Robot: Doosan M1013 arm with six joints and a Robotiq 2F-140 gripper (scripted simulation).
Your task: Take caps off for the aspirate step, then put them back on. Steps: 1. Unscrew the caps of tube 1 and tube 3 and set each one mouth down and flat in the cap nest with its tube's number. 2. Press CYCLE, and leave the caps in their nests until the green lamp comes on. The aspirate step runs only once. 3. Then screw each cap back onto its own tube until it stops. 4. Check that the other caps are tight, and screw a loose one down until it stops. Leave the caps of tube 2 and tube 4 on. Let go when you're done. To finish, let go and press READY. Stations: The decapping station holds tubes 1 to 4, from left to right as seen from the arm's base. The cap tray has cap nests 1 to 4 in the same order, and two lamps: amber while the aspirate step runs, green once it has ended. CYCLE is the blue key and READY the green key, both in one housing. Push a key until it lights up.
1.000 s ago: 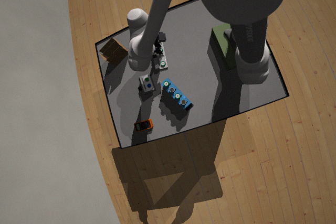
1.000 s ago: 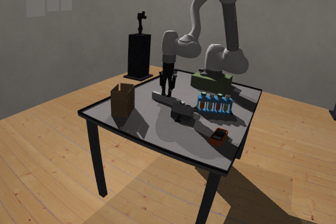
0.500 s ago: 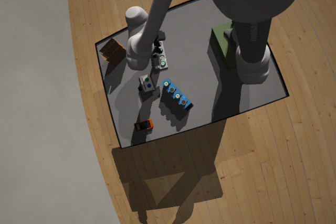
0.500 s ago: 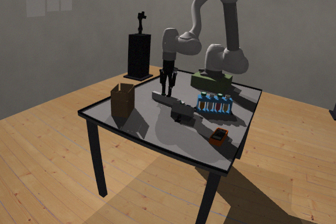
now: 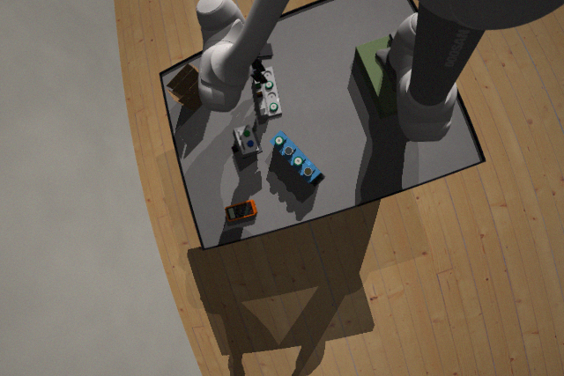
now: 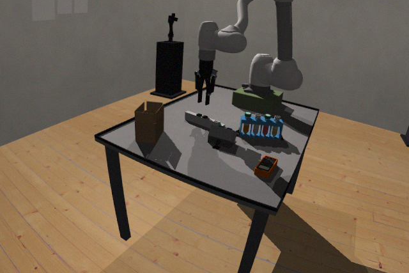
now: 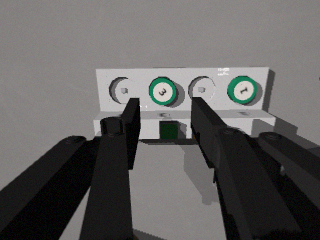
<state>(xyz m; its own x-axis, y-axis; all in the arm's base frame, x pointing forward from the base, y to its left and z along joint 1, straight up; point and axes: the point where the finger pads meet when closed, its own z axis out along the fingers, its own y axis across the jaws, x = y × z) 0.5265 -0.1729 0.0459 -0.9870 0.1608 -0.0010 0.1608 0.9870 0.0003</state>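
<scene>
The blue key is 220 mm to the left of my hand, 150 mm ahead of it and 70 mm below it. From my hand the other things lie so: key housing (200 mm to the left, 170 mm ahead, 80 mm below); green key (180 mm to the left, 150 mm ahead, 70 mm below); cap 1 (120 mm below, 100 mm to the left, 20 mm ahead).
</scene>
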